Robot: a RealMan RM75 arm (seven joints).
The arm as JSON. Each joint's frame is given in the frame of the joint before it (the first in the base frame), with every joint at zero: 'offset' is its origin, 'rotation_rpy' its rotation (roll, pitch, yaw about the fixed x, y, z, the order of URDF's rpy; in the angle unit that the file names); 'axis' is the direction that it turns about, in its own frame. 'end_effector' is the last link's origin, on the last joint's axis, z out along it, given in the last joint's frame.
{
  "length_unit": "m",
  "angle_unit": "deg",
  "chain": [
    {
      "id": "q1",
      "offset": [
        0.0,
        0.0,
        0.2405
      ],
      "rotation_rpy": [
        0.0,
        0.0,
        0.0
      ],
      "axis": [
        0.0,
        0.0,
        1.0
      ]
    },
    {
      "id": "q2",
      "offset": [
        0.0,
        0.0,
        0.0
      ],
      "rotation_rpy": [
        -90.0,
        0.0,
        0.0
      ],
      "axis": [
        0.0,
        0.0,
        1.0
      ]
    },
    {
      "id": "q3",
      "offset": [
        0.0,
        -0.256,
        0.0
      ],
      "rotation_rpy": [
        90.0,
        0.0,
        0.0
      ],
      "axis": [
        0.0,
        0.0,
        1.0
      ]
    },
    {
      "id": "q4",
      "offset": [
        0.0,
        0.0,
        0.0
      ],
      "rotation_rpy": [
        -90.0,
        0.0,
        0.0
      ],
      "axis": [
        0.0,
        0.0,
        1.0
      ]
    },
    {
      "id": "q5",
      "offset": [
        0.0,
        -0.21,
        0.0
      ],
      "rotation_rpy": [
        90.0,
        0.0,
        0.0
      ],
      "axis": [
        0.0,
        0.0,
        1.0
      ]
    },
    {
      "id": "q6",
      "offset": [
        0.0,
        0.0,
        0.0
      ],
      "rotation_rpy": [
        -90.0,
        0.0,
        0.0
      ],
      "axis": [
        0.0,
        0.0,
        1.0
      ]
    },
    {
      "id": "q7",
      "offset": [
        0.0,
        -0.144,
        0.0
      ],
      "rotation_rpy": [
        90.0,
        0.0,
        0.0
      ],
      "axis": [
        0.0,
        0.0,
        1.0
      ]
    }
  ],
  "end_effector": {
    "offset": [
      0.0,
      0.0,
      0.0
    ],
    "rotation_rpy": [
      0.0,
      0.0,
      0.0
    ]
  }
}
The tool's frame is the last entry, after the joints.
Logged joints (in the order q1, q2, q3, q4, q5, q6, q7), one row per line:
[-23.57, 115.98, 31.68, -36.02, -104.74, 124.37, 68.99]
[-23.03, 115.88, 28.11, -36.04, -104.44, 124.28, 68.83]
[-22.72, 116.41, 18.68, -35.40, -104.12, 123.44, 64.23]
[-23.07, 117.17, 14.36, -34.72, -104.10, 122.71, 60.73]
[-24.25, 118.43, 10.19, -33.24, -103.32, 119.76, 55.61]
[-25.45, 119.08, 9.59, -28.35, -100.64, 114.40, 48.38]
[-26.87, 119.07, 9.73, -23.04, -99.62, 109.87, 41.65]
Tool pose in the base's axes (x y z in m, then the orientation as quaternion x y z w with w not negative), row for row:
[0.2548, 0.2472, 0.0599, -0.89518, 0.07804, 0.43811, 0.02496]
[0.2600, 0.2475, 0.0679, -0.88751, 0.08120, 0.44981, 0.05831]
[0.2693, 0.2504, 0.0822, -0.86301, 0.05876, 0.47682, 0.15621]
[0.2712, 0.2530, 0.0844, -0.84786, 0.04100, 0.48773, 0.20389]
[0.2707, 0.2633, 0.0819, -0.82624, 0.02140, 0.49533, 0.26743]
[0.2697, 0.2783, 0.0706, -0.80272, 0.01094, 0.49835, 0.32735]
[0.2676, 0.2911, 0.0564, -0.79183, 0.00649, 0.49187, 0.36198]
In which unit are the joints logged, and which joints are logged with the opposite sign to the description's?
The joints are logged in degrees. Opposite sign: q1, q3, q6.
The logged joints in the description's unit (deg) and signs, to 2 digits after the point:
[23.57, 115.98, -31.68, -36.02, -104.74, -124.37, 68.99]
[23.03, 115.88, -28.11, -36.04, -104.44, -124.28, 68.83]
[22.72, 116.41, -18.68, -35.40, -104.12, -123.44, 64.23]
[23.07, 117.17, -14.36, -34.72, -104.10, -122.71, 60.73]
[24.25, 118.43, -10.19, -33.24, -103.32, -119.76, 55.61]
[25.45, 119.08, -9.59, -28.35, -100.64, -114.40, 48.38]
[26.87, 119.07, -9.73, -23.04, -99.62, -109.87, 41.65]

